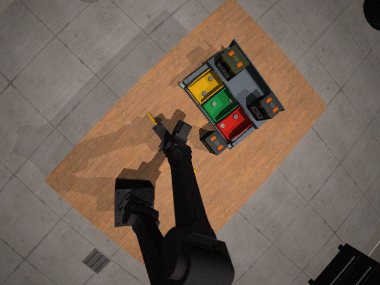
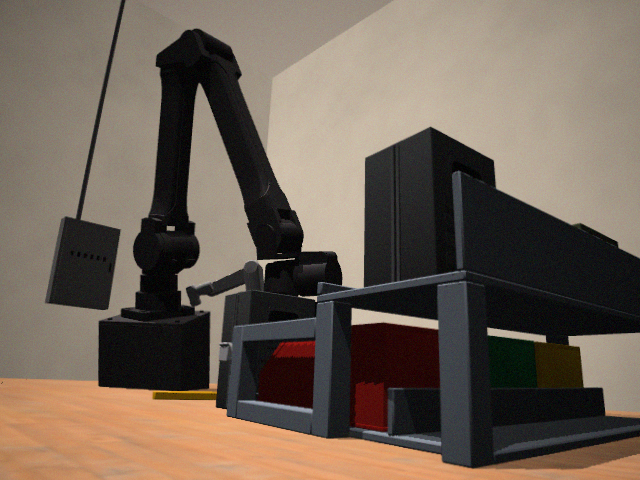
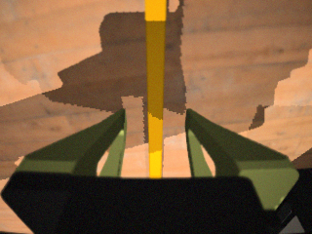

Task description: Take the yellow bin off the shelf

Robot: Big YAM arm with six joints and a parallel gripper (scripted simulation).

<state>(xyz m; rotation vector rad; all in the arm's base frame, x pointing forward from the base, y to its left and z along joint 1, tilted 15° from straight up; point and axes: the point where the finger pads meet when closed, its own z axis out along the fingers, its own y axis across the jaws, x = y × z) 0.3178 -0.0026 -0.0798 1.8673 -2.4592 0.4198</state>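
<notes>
Now: the thin yellow rod 1 cm below my hand. The rest, counted from my hand: red bin: 26 cm ahead, 19 cm to the right, 3 cm above; green bin: 30 cm ahead, 9 cm to the right, 3 cm above; yellow open bin: 33 cm ahead, 2 cm to the left, 3 cm above.
</notes>
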